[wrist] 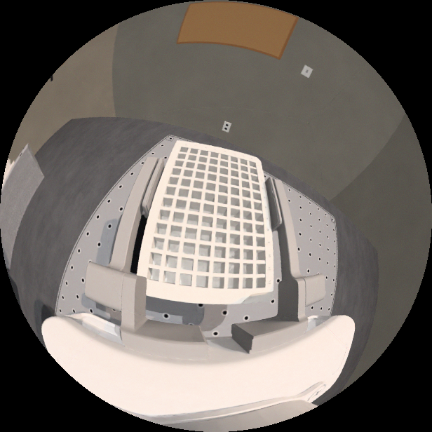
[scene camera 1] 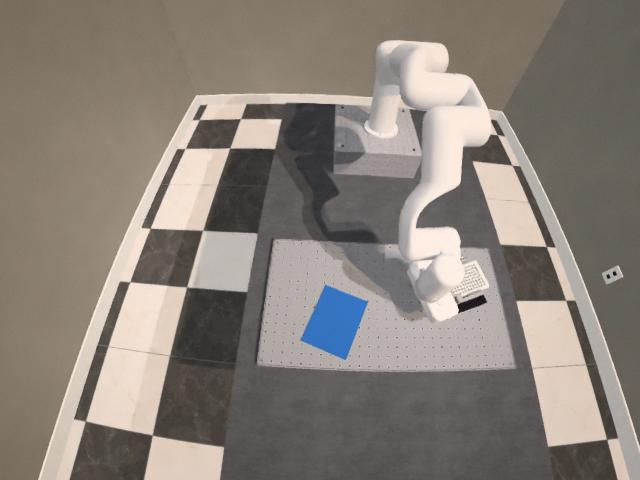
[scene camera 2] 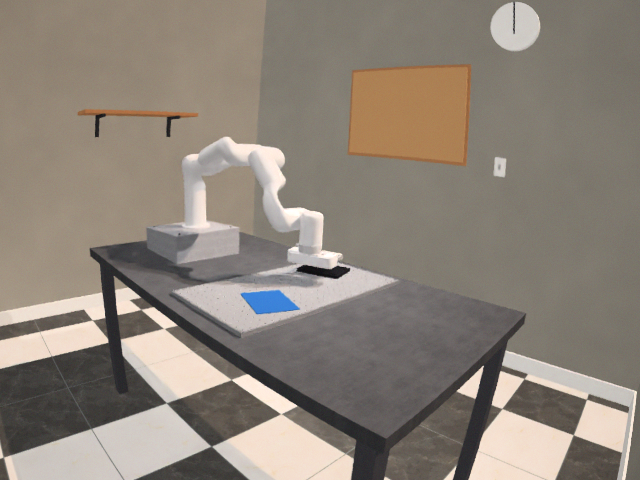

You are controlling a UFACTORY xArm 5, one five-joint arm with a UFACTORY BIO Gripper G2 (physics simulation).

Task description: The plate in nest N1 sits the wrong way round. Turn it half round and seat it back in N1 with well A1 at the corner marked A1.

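Note:
A cream multiwell plate (scene camera 1: pixel 470 277) (wrist: pixel 210 215) is held level between the two fingers of my gripper (scene camera 1: pixel 467 279) (wrist: pixel 214 195), which is shut on its long sides. The plate is raised above the board, and one short end faces the palm. The black nest N1 (scene camera 1: pixel 473 303) (scene camera 2: pixel 330 271) lies on the board, below and partly beside the plate; the gripper and plate hide part of it. In scene camera 2 the gripper body hides the plate. The corner mark A1 and the well letters are too small to read.
A blue rectangle (scene camera 1: pixel 334 322) (scene camera 2: pixel 269 301) lies on the perforated grey board (scene camera 1: pixel 267 330) (scene camera 2: pixel 206 299), to the left of the nest in scene camera 1. The arm's grey base block (scene camera 1: pixel 377 163) (scene camera 2: pixel 206 244) stands at the back of the dark table (scene camera 1: pixel 382 413) (scene camera 2: pixel 361 335).

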